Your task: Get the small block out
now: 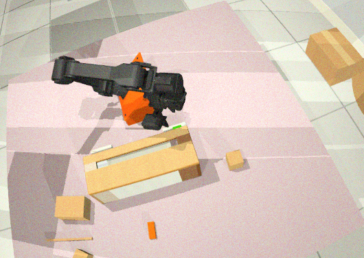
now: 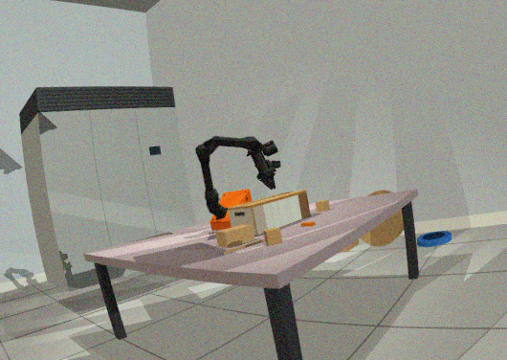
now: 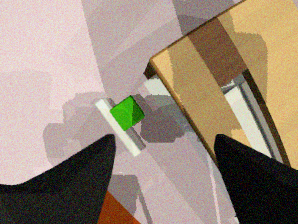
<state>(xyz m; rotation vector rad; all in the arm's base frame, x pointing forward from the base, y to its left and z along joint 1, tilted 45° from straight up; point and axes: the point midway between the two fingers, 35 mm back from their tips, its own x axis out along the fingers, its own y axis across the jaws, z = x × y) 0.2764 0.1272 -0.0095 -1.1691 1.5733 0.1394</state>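
Now: gripper tip 20 mm past the green block, 20 mm to the right of it and 140 mm above it. The rest, counted from my gripper tip: thin stick 190 mm ahead, 540 mm to the right, 150 mm below; then clear-fronted box 30 mm ahead, 150 mm to the right, 100 mm below; then orange piece 280 mm ahead, 220 mm to the right, 150 mm below.
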